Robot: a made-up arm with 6 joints. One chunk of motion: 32 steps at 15 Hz.
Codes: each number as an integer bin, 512 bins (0 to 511) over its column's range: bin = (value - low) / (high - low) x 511, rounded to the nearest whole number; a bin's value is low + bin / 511 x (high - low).
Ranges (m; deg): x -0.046..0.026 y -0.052..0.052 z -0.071..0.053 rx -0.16..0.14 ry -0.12..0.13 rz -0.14..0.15
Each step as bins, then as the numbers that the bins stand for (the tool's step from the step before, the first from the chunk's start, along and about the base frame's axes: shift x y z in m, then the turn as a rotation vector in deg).
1 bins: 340 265 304 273 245 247
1 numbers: 0.00191 0.00193 0.00277 0.000 0.000 0.000
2 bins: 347 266 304 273 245 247
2 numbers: 0.00289 0.00214 0.00277 0.000 0.000 0.000
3 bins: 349 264 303 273 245 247
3 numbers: 0.00317 0.00173 0.00253 0.000 0.000 0.000
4 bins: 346 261 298 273 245 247
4 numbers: 0.00275 0.00112 0.00131 0.000 0.000 0.000
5 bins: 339 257 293 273 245 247
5 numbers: 0.00177 0.00031 0.00010 0.000 0.000 0.000
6 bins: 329 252 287 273 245 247
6 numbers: 0.00036 -0.00071 -0.00136 0.000 0.000 0.000
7 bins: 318 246 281 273 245 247
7 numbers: -0.00119 -0.00193 -0.00281 0.000 0.000 0.000
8 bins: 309 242 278 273 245 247
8 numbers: -0.00246 -0.00275 -0.00354 0.000 0.000 0.000
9 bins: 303 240 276 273 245 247
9 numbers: -0.00331 -0.00315 -0.00403 0.000 0.000 0.000
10 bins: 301 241 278 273 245 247
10 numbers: -0.00359 -0.00295 -0.00354 0.000 0.000 0.000
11 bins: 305 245 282 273 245 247
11 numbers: -0.00303 -0.00214 -0.00257 0.000 0.000 0.000
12 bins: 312 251 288 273 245 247
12 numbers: -0.00204 -0.00092 -0.00111 0.000 0.000 0.000
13 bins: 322 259 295 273 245 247
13 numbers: -0.00063 0.00071 0.00059 0.000 0.000 0.000
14 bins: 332 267 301 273 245 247
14 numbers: 0.00078 0.00234 0.00204 0.000 0.000 0.000
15 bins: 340 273 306 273 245 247
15 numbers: 0.00191 0.00356 0.00325 0.000 0.000 0.000
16 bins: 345 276 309 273 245 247
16 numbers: 0.00261 0.00417 0.00398 0.000 0.000 0.000
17 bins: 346 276 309 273 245 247
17 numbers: 0.00275 0.00417 0.00398 0.000 0.000 0.000
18 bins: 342 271 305 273 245 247
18 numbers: 0.00219 0.00315 0.00301 0.000 0.000 0.000
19 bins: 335 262 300 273 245 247
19 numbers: 0.00120 0.00132 0.00180 0.000 0.000 0.000
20 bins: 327 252 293 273 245 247
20 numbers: 0.00007 -0.00071 0.00010 0.000 0.000 0.000
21 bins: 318 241 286 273 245 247
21 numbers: -0.00119 -0.00295 -0.00160 0.000 0.000 0.000
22 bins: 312 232 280 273 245 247
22 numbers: -0.00204 -0.00478 -0.00305 0.000 0.000 0.000
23 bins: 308 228 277 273 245 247
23 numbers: -0.00260 -0.00560 -0.00378 0.000 0.000 0.000
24 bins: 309 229 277 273 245 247
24 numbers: -0.00246 -0.00539 -0.00378 0.000 0.000 0.000
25 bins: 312 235 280 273 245 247
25 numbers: -0.00204 -0.00417 -0.00305 0.000 0.000 0.000
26 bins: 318 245 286 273 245 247
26 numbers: -0.00119 -0.00214 -0.00160 0.000 0.000 0.000
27 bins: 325 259 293 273 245 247
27 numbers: -0.00021 0.00071 0.00010 0.000 0.000 0.000
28 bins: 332 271 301 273 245 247
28 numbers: 0.00078 0.00315 0.00204 0.000 0.000 0.000
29 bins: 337 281 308 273 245 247
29 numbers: 0.00148 0.00519 0.00374 0.000 0.000 0.000
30 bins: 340 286 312 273 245 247
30 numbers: 0.00191 0.00621 0.00471 0.000 0.000 0.000
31 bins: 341 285 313 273 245 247
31 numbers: 0.00205 0.00600 0.00495 0.000 0.000 0.000
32 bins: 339 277 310 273 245 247
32 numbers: 0.00177 0.00438 0.00423 0.000 0.000 0.000
